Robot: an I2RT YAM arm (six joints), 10 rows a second.
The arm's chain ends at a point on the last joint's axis. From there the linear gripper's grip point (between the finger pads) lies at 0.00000 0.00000 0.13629 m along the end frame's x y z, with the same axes.
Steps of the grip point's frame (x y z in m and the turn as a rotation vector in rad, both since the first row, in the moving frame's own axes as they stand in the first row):
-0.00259 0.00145 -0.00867 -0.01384 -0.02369 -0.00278
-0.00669 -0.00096 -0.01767 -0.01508 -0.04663 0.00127
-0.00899 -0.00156 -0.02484 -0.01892 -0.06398 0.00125
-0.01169 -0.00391 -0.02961 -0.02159 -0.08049 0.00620
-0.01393 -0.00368 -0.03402 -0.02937 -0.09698 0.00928
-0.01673 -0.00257 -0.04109 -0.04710 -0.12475 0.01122
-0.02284 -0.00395 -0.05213 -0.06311 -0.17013 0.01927
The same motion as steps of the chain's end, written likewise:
0.00064 -0.00044 -0.00862 -0.01384 -0.02369 -0.00278
-0.00034 -0.00301 -0.01751 -0.01508 -0.04663 0.00127
-0.00028 -0.00413 -0.02454 -0.01892 -0.06398 0.00125
-0.00072 -0.00682 -0.02914 -0.02159 -0.08049 0.00620
-0.00072 -0.00761 -0.03332 -0.02937 -0.09698 0.00928
0.00026 -0.00887 -0.03988 -0.04710 -0.12475 0.01122
0.00030 -0.01228 -0.04989 -0.06311 -0.17013 0.01927

